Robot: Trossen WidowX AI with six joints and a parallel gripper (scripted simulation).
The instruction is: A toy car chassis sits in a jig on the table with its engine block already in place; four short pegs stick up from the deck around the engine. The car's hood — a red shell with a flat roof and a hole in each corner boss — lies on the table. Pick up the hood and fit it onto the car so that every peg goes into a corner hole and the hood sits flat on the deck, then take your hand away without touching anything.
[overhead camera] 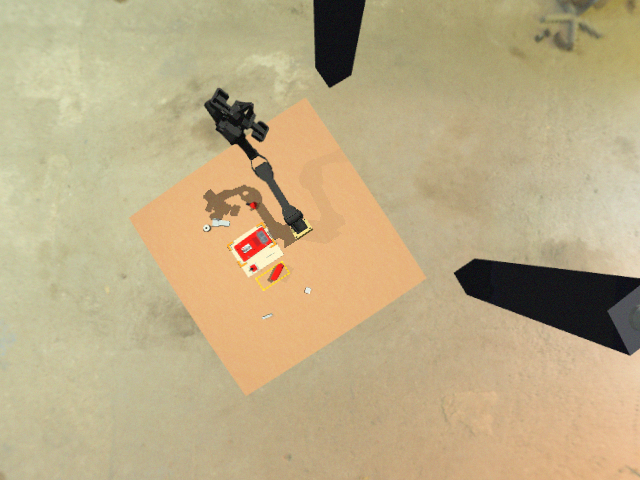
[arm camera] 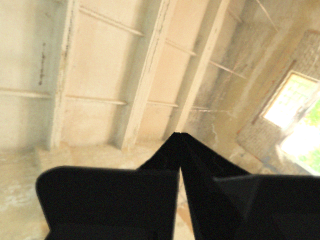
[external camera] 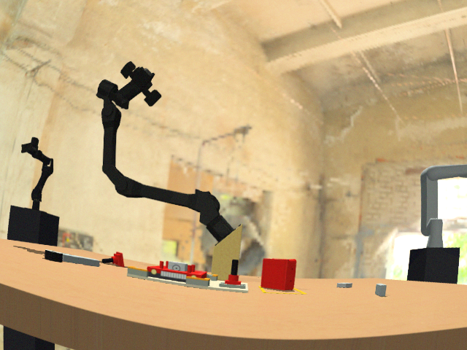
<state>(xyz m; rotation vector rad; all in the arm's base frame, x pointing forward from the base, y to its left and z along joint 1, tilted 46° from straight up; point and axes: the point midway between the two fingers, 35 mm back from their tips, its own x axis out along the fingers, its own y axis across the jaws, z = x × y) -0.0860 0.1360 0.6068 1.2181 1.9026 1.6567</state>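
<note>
Right now the red hood is 64 cm below my gripper tip, 46 cm to the left of it and 35 cm ahead of it. The rest, counted from my gripper tip: grey engine block: 65 cm below, 43 cm ahead, 26 cm to the left; then cream jig: 66 cm below, 40 cm ahead, 27 cm to the left.
</note>
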